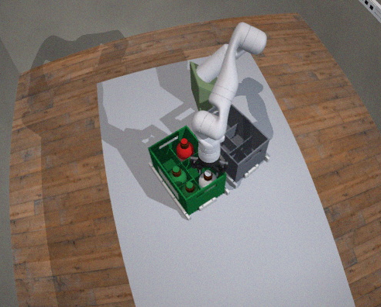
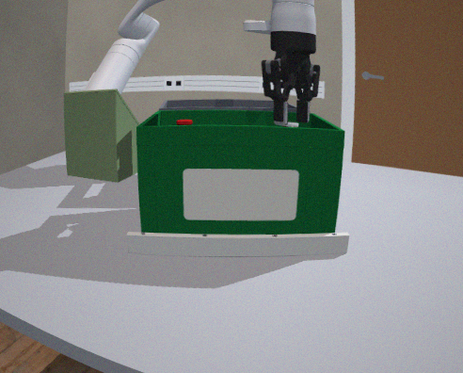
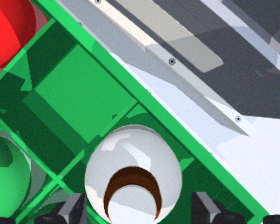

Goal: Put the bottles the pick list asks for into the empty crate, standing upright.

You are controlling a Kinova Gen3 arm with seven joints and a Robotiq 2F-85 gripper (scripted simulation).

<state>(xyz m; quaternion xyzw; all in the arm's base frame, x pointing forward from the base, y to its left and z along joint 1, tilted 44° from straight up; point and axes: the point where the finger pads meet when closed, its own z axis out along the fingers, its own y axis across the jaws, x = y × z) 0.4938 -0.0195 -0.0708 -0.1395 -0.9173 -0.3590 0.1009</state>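
Now: hand 9 cm above the white-label bottle. From my hand the other things lie so: grey crate 17 cm behind, 13 cm to the left, 9 cm below; green crate 6 cm behind, 8 cm to the right, 9 cm below; red-label bottle 16 cm behind, 7 cm to the right, 9 cm below.
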